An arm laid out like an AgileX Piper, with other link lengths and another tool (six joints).
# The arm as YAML. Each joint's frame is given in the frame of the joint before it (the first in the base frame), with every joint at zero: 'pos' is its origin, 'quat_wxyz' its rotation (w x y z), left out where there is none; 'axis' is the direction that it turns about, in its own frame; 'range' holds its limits. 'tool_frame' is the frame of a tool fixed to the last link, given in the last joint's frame.
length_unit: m
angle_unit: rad
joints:
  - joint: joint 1
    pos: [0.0, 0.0, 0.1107]
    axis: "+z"
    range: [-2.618, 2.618]
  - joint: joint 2
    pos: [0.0, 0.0, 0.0]
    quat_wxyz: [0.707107, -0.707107, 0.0, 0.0]
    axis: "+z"
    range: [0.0, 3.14]
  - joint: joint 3
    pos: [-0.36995, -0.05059, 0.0]
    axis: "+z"
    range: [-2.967, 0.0]
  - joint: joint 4
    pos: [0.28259, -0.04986, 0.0]
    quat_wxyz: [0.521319, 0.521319, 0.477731, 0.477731]
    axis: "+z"
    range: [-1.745, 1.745]
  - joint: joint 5
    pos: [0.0, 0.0, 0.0]
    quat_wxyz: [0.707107, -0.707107, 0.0, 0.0]
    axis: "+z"
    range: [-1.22, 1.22]
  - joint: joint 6
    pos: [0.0, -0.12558, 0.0]
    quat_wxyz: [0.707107, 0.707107, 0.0, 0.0]
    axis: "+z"
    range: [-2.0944, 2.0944]
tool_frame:
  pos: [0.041, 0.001, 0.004]
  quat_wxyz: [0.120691, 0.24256, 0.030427, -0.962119]
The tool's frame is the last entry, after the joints.
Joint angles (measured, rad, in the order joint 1, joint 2, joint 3, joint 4, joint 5, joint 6), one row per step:
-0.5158 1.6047 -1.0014 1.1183 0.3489 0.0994
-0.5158 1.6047 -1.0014 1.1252 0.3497 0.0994
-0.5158 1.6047 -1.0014 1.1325 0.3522 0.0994
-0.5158 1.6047 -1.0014 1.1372 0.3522 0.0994
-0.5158 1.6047 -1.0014 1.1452 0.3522 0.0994
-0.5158 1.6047 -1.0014 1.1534 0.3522 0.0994
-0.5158 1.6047 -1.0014 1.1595 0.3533 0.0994
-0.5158 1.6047 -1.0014 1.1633 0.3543 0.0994
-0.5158 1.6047 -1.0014 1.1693 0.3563 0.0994
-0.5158 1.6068 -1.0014 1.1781 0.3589 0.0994
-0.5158 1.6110 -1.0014 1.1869 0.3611 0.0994
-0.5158 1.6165 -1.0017 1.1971 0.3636 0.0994
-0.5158 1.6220 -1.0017 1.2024 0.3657 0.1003
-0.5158 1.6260 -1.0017 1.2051 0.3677 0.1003
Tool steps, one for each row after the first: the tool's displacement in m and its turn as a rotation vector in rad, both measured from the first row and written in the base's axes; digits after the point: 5 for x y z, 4 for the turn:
0.00031 0.00016 0.00046 0.0057 -0.0028 -0.0028
0.00057 0.00055 0.00095 0.0127 -0.0056 -0.0044
0.00080 0.00059 0.00127 0.0163 -0.0076 -0.0067
0.00118 0.00064 0.00181 0.0223 -0.0110 -0.0107
0.00157 0.00070 0.00236 0.0285 -0.0146 -0.0147
0.00183 0.00088 0.00278 0.0338 -0.0170 -0.0169
0.00198 0.00103 0.00304 0.0373 -0.0185 -0.0179
0.00220 0.00133 0.00346 0.0430 -0.0209 -0.0193
0.00285 0.00154 0.00323 0.0522 -0.0225 -0.0216
0.00382 0.00151 0.00215 0.0622 -0.0223 -0.0244
0.00509 0.00138 0.00075 0.0738 -0.0219 -0.0276
0.00611 0.00121 -0.00107 0.0824 -0.0192 -0.0293
0.00675 0.00115 -0.00250 0.0876 -0.0166 -0.0292

